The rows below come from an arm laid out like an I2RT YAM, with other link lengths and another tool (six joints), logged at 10 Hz.
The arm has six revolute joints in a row. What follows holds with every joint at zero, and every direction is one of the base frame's. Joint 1 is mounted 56.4 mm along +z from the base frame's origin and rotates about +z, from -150 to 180 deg. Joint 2 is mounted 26 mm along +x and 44.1 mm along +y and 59.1 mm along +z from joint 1 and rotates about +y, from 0 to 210 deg. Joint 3 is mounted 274.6 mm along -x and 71.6 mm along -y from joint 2 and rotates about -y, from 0 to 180 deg. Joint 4 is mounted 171.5 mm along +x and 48.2 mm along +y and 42 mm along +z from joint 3 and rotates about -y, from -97 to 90 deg. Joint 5 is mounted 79.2 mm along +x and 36.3 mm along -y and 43.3 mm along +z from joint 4 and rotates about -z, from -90 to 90 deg. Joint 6 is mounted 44.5 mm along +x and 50.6 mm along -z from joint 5 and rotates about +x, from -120 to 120 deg. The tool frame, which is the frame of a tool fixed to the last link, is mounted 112 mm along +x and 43 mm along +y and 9 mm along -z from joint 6; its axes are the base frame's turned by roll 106.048, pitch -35.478 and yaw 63.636 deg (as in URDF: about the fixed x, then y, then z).
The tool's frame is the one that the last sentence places.
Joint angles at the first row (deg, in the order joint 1, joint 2, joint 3, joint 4, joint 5, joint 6):
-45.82 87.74 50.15 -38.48 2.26 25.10
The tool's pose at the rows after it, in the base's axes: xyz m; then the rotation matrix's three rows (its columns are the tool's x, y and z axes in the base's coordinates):
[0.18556, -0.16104, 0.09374], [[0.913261, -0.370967, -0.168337], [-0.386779, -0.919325, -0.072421], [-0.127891, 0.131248, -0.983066]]
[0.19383, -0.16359, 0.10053], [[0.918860, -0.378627, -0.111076], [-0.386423, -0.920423, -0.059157], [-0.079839, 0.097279, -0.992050]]
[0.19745, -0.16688, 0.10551], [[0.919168, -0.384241, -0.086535], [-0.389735, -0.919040, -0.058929], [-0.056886, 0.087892, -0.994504]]
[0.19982, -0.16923, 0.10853], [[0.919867, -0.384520, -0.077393], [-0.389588, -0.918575, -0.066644], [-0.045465, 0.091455, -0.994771]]
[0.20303, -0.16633, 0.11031], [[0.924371, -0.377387, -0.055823], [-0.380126, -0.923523, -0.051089], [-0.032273, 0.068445, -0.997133]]
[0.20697, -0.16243, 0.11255], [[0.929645, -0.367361, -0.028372], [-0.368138, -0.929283, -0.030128], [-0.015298, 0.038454, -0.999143]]
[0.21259, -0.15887, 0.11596], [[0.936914, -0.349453, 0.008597], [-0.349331, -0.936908, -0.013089], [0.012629, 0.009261, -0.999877]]
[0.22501, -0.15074, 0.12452], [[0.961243, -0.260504, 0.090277], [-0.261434, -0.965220, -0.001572], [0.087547, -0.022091, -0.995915]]
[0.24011, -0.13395, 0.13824], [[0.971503, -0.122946, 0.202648], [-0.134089, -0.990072, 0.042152], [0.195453, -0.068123, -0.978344]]
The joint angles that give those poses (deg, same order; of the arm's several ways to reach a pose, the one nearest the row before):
-46.68 87.74 50.83 -37.43 0.93 25.76
-47.61 87.74 51.68 -36.58 -2.15 25.76
-48.18 87.75 52.66 -36.60 -3.27 25.74
-48.21 87.74 53.36 -36.62 -3.38 25.71
-48.21 87.74 53.43 -36.58 -4.99 25.69
-48.21 87.75 53.45 -36.49 -7.09 25.67
-48.18 87.75 53.45 -35.88 -9.56 25.34
-48.01 87.74 53.45 -33.82 -14.87 21.78
-47.35 87.74 53.45 -31.81 -23.03 17.30

